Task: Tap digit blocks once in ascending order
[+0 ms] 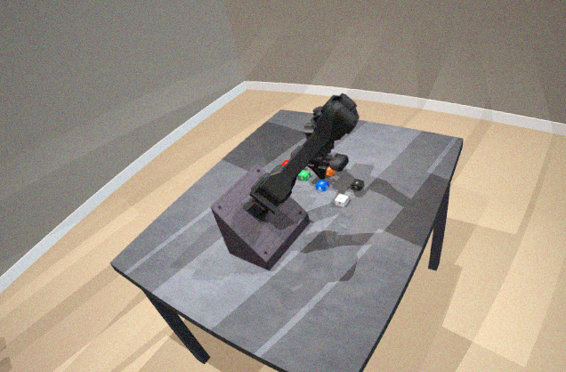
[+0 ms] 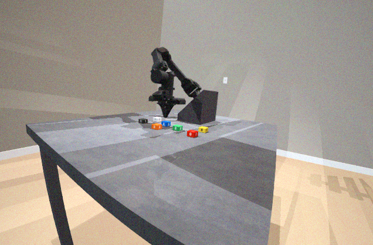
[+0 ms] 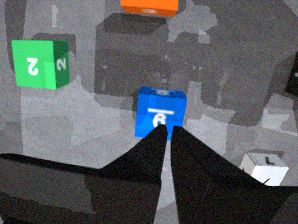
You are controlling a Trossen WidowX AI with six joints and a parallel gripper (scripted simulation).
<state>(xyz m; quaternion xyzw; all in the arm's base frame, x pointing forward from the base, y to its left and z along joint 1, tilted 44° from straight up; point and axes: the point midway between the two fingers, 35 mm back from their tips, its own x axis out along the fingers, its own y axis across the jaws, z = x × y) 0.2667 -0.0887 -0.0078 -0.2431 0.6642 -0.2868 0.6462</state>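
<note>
Now: gripper tip 30 mm above the blue block. Also, from my gripper tip: orange block (80 mm ahead, 20 mm to the left, 30 mm below); then white block (50 mm behind, 90 mm to the right, 30 mm below); then green block (30 mm ahead, 90 mm to the left, 30 mm below).
</note>
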